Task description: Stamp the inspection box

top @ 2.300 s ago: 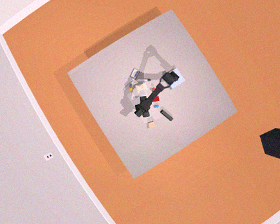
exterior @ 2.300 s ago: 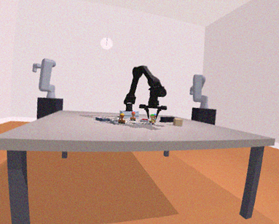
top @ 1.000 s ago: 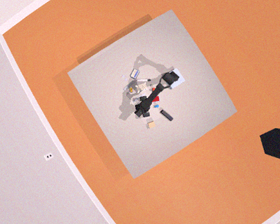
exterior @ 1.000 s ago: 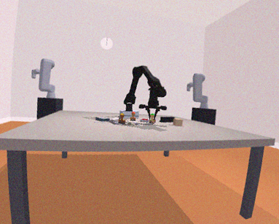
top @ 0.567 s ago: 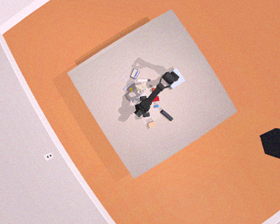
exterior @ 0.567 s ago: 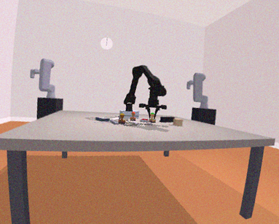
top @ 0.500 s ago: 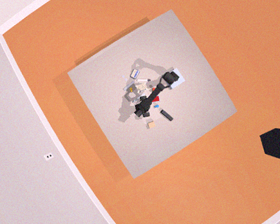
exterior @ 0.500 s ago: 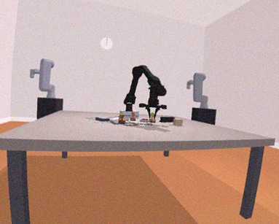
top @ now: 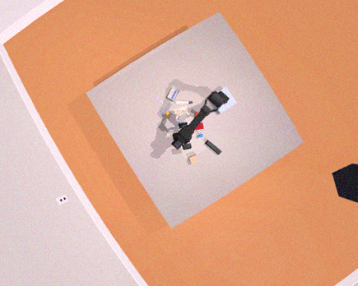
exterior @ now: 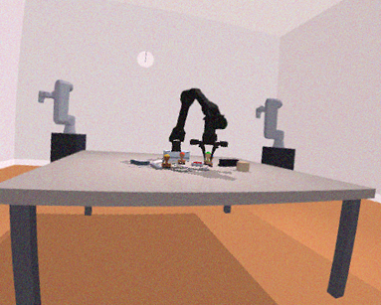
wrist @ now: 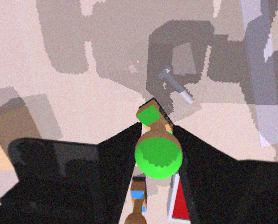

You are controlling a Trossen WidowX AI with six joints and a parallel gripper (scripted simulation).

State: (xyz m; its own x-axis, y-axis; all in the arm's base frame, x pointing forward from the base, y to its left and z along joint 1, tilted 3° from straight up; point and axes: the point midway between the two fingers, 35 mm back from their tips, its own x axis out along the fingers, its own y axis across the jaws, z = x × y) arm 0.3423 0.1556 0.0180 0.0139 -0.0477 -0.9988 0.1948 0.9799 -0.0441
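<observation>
The small grey piece lies 40 mm below my gripper tip, 30 mm ahead of it and 20 mm to the right of it. From my gripper tip the other things lie so: red ink pad 130 mm behind, 40 mm to the right, 40 mm below; then blue-knobbed stamp 120 mm behind, 40 mm to the left, 20 mm below; then green-topped PASS stamp right at my gripper tip.
</observation>
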